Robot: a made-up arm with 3 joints.
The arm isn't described. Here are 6 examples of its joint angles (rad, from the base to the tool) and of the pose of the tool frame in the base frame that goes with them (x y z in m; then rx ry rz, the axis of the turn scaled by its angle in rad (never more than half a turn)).
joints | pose
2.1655 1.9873 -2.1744 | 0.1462 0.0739 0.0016 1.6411 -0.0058 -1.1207
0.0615 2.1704 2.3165 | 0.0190 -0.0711 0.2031 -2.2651 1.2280 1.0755
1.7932 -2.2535 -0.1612 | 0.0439 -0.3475 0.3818 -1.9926 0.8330 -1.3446
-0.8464 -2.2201 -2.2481 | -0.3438 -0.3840 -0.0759 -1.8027 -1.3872 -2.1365
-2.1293 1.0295 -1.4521 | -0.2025 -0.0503 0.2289 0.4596 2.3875 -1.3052
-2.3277 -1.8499 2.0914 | 0.0656 -0.3079 -0.1701 1.4877 -0.1646 1.1048
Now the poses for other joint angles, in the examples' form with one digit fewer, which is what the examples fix.
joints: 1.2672 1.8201 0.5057
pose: -0.011 -0.044 0.007 0.746 1.210 1.865
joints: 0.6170 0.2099 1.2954
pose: 0.091 -0.371 0.037 -0.082 1.904 0.232
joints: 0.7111 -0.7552 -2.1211
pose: 0.149 -0.556 0.141 -0.809 -1.338 -0.126
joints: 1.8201 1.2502 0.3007
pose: -0.070 -0.109 -0.076 1.021 1.793 1.075
